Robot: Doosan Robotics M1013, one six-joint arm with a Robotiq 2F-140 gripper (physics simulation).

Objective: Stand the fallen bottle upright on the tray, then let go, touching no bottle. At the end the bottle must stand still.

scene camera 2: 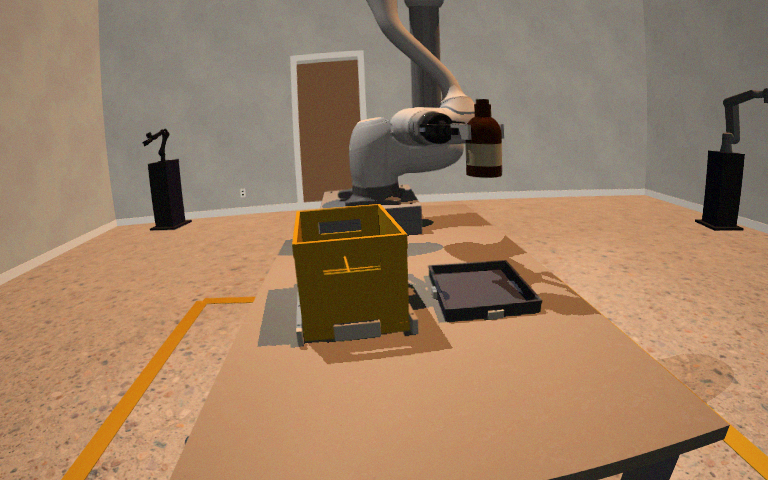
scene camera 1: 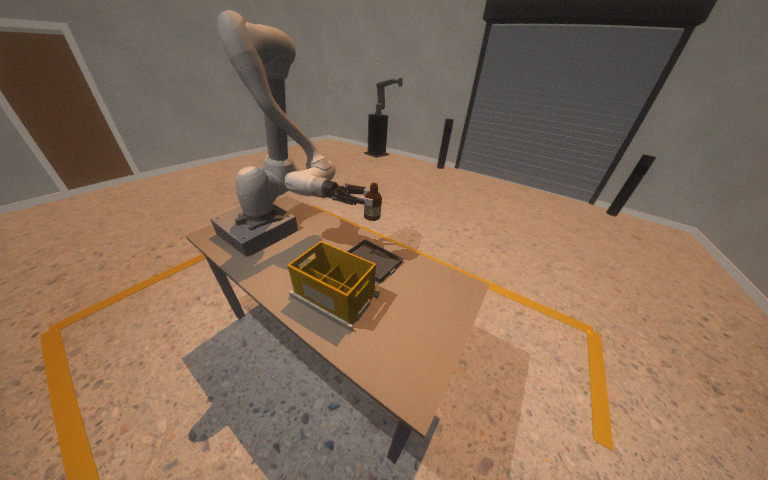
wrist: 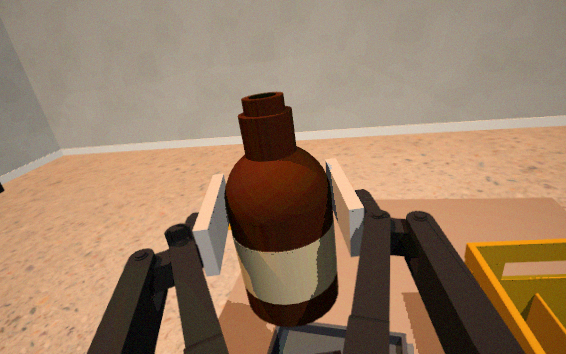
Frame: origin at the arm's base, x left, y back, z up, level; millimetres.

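Seen in the pictures: gripper, fingertip midpoint: (scene camera 2: 486,131) (scene camera 1: 375,199) (wrist: 277,185); arm's base, origin of the base link: (scene camera 2: 376,198) (scene camera 1: 260,217).
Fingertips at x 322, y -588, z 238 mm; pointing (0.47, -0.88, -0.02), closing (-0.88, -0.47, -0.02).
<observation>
Offsets run from my fingertips to a thing's middle. Level surfaces: height alone.
A brown bottle @(dy +10, dx -5, dz -11 mm) (scene camera 1: 372,204) (scene camera 2: 484,141) (wrist: 282,210) with a cream label is upright in the air, neck up. My gripper (scene camera 1: 368,196) (scene camera 2: 484,131) (wrist: 277,185) reaches out level and is shut on the bottle, with one pale pad on each side of its upper body. The dark square tray (scene camera 1: 398,264) (scene camera 2: 529,306) (wrist: 400,338) lies on the table, well below the bottle. In the wrist view part of the tray shows under the bottle's base. In the scene camera 2 view the tray's floor shows no bottle on it.
A tall yellow crate @(dy -74, dx -279, dz -248 mm) (scene camera 1: 334,283) (scene camera 2: 353,288) (wrist: 495,295) with dividers stands beside the tray on the table @(dz -336 mm) (scene camera 1: 430,339) (scene camera 2: 453,407), between low pale rails. The robot's base block (scene camera 1: 254,229) is at the table's far end.
</observation>
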